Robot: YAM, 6 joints.
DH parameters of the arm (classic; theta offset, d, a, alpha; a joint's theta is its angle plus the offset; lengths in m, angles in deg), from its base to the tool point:
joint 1: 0 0.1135 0.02 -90
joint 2: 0 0 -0.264 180
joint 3: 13.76 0 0.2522 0
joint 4: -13.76 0 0.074 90
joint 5: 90 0 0 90
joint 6: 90 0.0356 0 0
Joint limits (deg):
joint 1: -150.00..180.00
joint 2: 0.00..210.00
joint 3: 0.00..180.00
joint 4: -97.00..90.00
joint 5: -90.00..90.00
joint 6: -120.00..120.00
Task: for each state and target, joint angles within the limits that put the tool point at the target. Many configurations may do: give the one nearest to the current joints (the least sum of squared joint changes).
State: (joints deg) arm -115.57 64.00 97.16 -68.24 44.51 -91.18
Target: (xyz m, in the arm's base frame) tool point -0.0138 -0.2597 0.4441
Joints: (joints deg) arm -87.88 79.92 99.50 -61.93 41.05 -91.18
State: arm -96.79 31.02 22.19 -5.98 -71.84 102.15
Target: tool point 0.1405 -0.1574 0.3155
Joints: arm -57.33 55.76 42.38 1.45 -69.35 102.15
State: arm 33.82 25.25 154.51 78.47 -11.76 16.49
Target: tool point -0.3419 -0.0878 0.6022
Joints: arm 15.32 49.77 152.40 43.26 -9.15 16.49
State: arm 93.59 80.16 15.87 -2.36 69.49 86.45
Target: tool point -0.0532 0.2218 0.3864
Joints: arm 111.79 60.28 55.38 8.01 67.65 86.45
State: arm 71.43 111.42 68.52 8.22 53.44 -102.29
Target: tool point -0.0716 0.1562 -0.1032
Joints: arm 122.55 151.84 37.96 1.53 41.73 -102.29
